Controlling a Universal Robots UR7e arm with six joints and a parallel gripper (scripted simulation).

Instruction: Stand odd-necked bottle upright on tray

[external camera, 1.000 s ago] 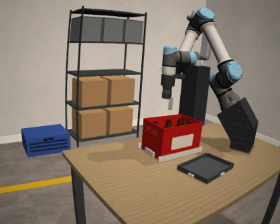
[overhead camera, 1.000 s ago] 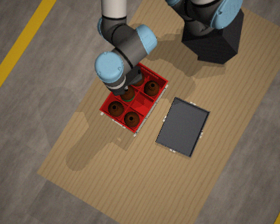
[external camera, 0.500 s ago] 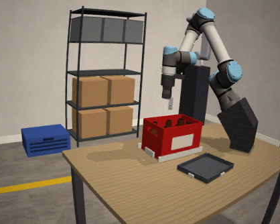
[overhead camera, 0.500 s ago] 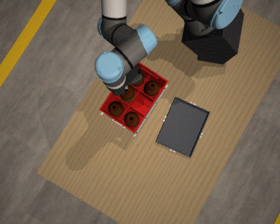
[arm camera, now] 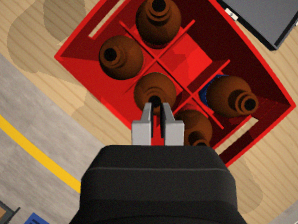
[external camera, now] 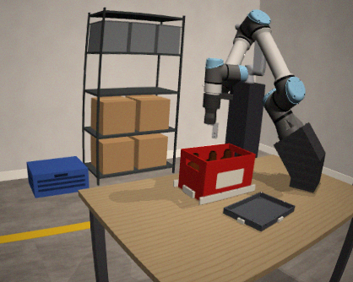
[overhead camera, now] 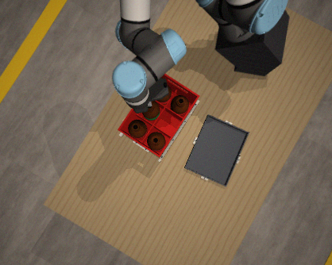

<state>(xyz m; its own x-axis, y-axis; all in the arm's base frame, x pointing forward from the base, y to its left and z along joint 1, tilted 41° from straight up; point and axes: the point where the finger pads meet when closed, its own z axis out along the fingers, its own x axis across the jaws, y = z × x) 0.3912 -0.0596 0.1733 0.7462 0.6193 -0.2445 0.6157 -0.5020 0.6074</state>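
Now: the red crate 10 mm ahead of my hand, 40 mm to the left of it and 160 mm below it. Also, from my hand: dark grey tray 10 mm ahead, 320 mm to the left, 230 mm below.
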